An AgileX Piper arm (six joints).
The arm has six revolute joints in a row. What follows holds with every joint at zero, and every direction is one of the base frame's. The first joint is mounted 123 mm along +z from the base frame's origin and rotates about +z. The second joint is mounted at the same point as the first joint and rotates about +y. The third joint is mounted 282.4 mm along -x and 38.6 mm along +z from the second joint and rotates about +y. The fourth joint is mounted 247.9 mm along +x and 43.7 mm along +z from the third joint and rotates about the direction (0.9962, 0, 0.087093). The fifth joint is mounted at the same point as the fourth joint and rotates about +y. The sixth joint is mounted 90.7 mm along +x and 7.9 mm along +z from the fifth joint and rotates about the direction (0.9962, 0, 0.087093). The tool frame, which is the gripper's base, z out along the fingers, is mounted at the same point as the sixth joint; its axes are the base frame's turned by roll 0, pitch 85.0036 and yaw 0 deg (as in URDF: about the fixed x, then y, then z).
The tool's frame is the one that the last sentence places.
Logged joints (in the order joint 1, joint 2, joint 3, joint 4, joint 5, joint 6), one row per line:
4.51, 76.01, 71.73, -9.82, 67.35, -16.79
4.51, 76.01, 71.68, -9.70, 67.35, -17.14
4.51, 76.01, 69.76, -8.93, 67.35, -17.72
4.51, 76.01, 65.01, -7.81, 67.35, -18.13
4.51, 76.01, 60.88, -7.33, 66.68, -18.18
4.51, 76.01, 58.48, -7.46, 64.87, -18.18
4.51, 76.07, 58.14, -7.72, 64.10, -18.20
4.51, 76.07, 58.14, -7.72, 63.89, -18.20
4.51, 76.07, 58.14, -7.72, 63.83, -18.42
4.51, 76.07, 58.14, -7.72, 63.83, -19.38
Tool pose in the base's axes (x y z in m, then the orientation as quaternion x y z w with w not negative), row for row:
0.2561, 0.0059, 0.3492, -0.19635, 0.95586, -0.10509, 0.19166
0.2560, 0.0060, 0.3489, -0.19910, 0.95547, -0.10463, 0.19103
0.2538, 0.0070, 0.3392, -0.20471, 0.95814, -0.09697, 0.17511
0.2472, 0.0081, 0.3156, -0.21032, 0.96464, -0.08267, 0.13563
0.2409, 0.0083, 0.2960, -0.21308, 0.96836, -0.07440, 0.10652
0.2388, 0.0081, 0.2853, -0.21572, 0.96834, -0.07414, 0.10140
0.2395, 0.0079, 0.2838, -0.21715, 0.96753, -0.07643, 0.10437
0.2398, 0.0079, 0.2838, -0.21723, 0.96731, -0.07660, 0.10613
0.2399, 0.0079, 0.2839, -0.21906, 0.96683, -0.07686, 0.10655
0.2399, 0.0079, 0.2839, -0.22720, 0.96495, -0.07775, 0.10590
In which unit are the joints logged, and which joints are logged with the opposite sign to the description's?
The joints are logged in degrees. Opposite sign: joint 3.
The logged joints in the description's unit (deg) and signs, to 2 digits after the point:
4.51, 76.01, -71.73, -9.82, 67.35, -16.79
4.51, 76.01, -71.68, -9.70, 67.35, -17.14
4.51, 76.01, -69.76, -8.93, 67.35, -17.72
4.51, 76.01, -65.01, -7.81, 67.35, -18.13
4.51, 76.01, -60.88, -7.33, 66.68, -18.18
4.51, 76.01, -58.48, -7.46, 64.87, -18.18
4.51, 76.07, -58.14, -7.72, 64.10, -18.20
4.51, 76.07, -58.14, -7.72, 63.89, -18.20
4.51, 76.07, -58.14, -7.72, 63.83, -18.42
4.51, 76.07, -58.14, -7.72, 63.83, -19.38

